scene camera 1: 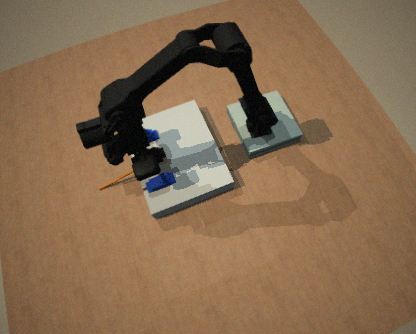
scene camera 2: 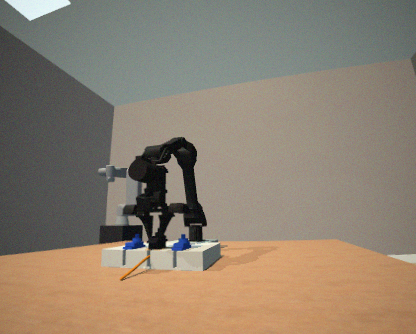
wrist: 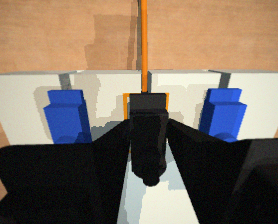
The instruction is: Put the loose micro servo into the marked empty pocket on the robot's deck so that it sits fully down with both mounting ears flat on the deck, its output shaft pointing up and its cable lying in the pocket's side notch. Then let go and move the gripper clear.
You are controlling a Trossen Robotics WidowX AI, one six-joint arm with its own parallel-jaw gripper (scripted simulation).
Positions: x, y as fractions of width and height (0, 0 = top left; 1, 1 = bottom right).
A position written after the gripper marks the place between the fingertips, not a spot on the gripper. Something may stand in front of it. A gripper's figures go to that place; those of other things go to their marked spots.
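Labels:
The gripper (scene camera 1: 0.35, 0.47) is 81 cm from the lens, while a white deck (scene camera 1: 0.46, 0.47) sits 82 cm from the lens.

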